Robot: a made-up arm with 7 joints. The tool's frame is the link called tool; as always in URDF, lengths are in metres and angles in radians. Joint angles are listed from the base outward.
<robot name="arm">
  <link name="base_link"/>
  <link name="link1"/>
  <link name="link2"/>
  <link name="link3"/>
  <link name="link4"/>
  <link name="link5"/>
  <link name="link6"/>
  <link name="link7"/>
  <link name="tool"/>
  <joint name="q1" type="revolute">
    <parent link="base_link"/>
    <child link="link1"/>
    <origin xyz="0.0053 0.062 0.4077" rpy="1.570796 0 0"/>
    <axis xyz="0 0 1"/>
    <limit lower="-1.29" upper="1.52"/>
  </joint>
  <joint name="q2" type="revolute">
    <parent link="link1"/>
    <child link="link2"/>
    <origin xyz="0.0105 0.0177 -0.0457" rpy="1.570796 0 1.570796"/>
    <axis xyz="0 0 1"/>
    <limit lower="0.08" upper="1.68"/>
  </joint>
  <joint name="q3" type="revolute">
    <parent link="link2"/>
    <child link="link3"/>
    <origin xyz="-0.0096 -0.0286 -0.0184" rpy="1.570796 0 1.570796"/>
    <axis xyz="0 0 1"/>
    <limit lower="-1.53" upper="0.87"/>
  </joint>
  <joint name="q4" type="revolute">
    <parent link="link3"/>
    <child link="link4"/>
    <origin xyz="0.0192 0.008 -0.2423" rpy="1.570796 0 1.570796"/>
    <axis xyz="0 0 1"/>
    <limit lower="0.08" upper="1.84"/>
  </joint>
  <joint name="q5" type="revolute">
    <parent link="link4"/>
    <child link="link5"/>
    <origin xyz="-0.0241 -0.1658 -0.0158" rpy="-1.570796 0 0"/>
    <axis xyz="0 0 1"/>
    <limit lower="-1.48" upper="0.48"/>
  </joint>
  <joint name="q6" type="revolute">
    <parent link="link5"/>
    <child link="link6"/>
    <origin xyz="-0.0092 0.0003 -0.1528" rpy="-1.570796 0 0"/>
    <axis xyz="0 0 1"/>
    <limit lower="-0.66" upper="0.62"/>
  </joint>
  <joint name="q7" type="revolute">
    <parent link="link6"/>
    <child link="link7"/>
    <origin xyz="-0.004 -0.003 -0.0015" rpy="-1.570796 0 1.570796"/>
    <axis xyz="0 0 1"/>
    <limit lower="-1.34" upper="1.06"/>
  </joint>
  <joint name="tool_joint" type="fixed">
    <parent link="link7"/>
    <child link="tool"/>
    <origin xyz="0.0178 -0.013 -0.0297" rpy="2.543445 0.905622 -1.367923"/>
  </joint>
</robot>
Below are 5 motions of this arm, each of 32 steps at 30 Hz.
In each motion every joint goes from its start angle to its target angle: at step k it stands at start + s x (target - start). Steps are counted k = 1, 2, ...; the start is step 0. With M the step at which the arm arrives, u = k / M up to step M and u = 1 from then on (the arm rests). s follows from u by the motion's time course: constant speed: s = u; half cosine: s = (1 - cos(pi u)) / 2; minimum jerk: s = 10 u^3 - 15 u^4 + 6 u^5.
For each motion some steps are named. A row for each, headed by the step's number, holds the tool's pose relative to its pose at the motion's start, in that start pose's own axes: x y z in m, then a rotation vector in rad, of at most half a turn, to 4 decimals.
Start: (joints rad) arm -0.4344 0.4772 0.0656 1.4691 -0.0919 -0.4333 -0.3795
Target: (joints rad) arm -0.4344 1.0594 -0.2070 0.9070 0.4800 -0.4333 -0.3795
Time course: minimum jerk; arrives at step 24
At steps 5, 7, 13, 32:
5: -0.0036 0.0084 -0.0070 0.0087 0.0187 -0.0302
7: -0.0074 0.0207 -0.0170 0.0243 0.0411 -0.0722
13: -0.0015 0.0921 -0.0736 0.1558 0.0955 -0.2772
32: 0.0538 0.1700 -0.1365 0.3609 0.0464 -0.4538

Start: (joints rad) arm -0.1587 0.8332 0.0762 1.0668 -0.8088 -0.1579 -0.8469
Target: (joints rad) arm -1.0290 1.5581 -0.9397 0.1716 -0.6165 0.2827 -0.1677
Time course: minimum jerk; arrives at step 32
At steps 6, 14, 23, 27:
6: -0.0168 0.0125 0.0136 -0.1025 -0.0061 -0.0967
14: -0.1193 0.1549 0.0434 -0.7267 -0.1610 -0.8243
23: -0.1421 0.3243 -0.1563 -1.1745 -0.8542 -1.8989
27: -0.1226 0.3185 -0.2233 -1.1531 -1.1157 -2.1010

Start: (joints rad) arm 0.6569 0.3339 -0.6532 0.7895 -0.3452 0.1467 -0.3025
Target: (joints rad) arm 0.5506 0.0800 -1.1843 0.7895 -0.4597 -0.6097 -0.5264
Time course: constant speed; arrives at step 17
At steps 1, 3, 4, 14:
1: -0.0021 -0.0065 0.0143 -0.0505 -0.0361 0.0239
3: -0.0065 -0.0180 0.0432 -0.1541 -0.1029 0.0755
4: -0.0087 -0.0229 0.0578 -0.2071 -0.1337 0.1030
14: -0.0306 -0.0470 0.2006 -0.7721 -0.3365 0.4306

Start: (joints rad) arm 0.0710 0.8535 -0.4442 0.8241 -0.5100 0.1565 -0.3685
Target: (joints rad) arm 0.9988 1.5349 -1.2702 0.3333 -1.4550 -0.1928 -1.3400
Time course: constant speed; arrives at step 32
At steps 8, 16, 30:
8: -0.0026 0.0499 -0.0799 0.2481 -0.4639 -0.0213
16: -0.0278 0.1277 -0.1492 0.4013 -0.8699 -0.0971
30: -0.1233 0.3114 -0.1980 0.3584 -1.3163 -0.3177

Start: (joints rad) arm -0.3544 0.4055 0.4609 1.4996 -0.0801 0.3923 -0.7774
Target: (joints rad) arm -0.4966 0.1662 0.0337 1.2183 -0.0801 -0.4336 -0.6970
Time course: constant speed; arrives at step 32
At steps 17, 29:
17: -0.1202 0.0642 0.0558 -0.3627 0.1344 0.0008
29: -0.1876 0.1330 0.0941 -0.5955 0.2862 0.0190

